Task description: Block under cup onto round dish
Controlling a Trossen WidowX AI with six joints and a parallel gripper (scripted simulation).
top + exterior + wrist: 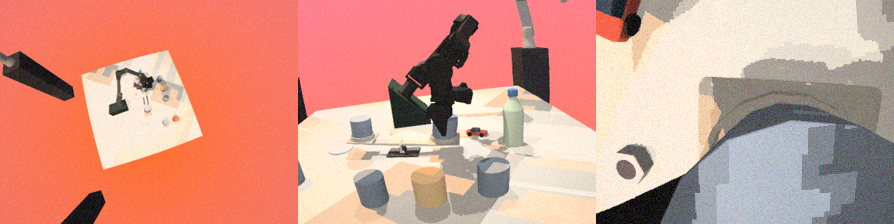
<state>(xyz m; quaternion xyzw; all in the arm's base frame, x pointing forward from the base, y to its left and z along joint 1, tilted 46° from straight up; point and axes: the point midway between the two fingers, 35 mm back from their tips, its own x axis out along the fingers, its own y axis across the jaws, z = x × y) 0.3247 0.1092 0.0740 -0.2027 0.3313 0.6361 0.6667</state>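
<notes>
My gripper tip is now 1 cm above the pale green block. Also, from my gripper tip: red toy car: 11 cm to the left, 9 cm behind, 5 cm below; pale green bottle: 20 cm to the left, 5 cm above, 2 cm ahead; balance beam: 13 cm to the right, 4 cm below, 2 cm behind.
</notes>
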